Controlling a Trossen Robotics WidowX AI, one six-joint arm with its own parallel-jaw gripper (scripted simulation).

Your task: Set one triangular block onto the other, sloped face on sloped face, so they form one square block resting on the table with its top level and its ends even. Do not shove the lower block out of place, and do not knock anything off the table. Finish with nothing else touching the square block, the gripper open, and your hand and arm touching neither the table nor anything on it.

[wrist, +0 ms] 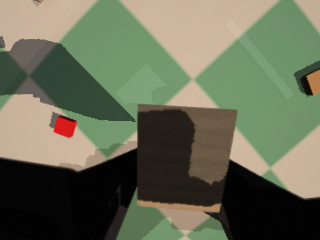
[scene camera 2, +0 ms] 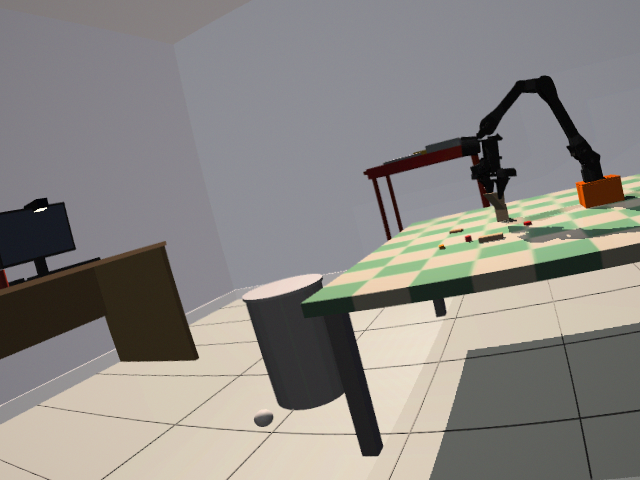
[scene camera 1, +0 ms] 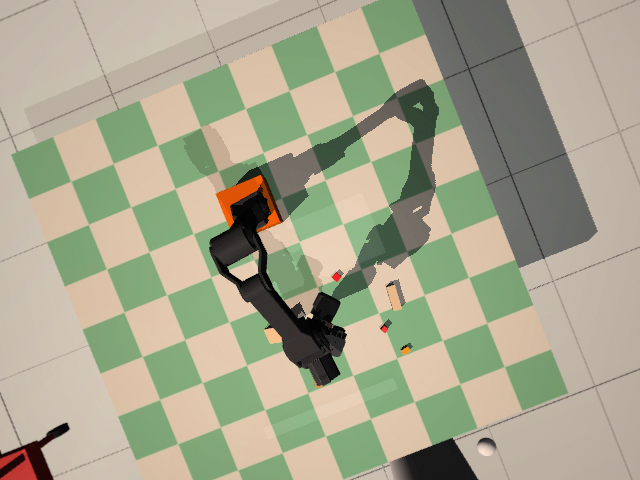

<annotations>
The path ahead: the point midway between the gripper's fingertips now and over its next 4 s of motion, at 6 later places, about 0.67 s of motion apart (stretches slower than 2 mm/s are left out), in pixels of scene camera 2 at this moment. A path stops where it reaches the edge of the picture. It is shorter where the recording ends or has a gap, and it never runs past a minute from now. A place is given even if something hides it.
The gripper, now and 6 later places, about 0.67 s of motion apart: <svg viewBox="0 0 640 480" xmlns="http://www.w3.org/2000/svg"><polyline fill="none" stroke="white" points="495,199 496,197 494,194 490,186 493,178 496,193 499,202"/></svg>
</annotations>
